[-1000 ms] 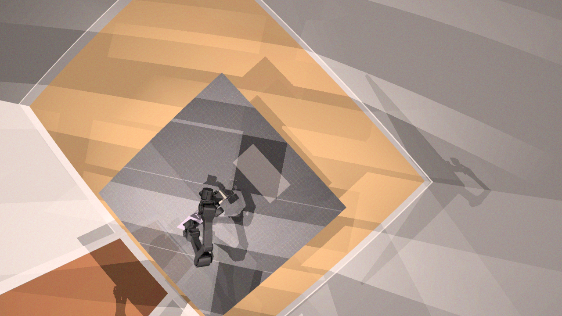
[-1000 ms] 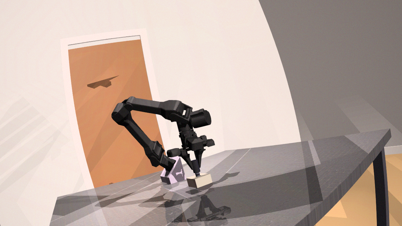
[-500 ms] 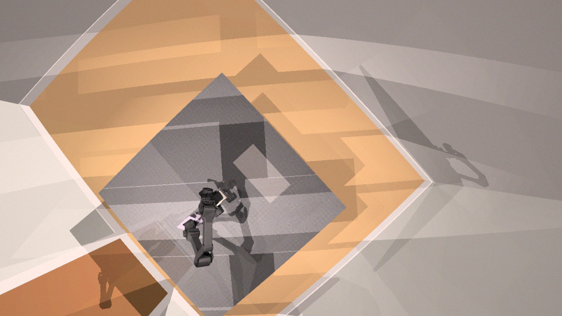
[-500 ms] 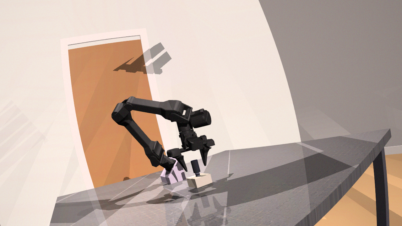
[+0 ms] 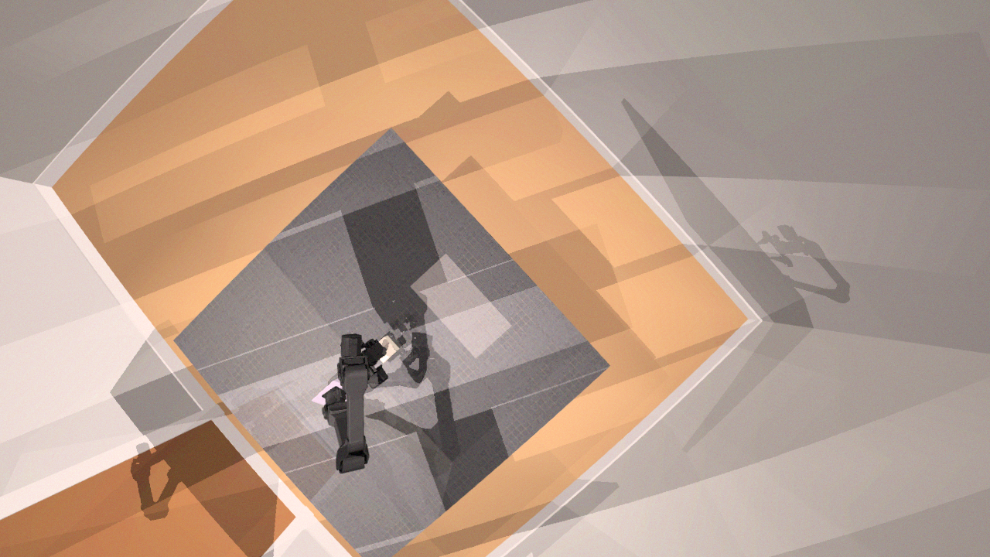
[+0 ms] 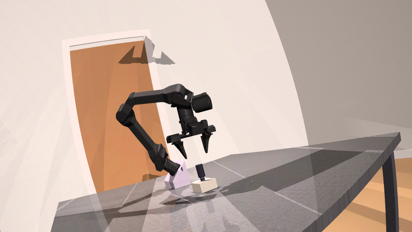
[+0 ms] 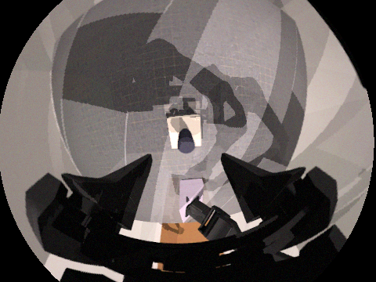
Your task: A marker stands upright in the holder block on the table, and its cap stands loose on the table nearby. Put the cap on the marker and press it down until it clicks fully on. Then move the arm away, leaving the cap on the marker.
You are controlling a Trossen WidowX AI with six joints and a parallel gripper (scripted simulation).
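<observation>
The dark cap is 6 cm below my gripper tip. The rest, counted from my gripper tip: beige holder block: 12 cm below.
</observation>
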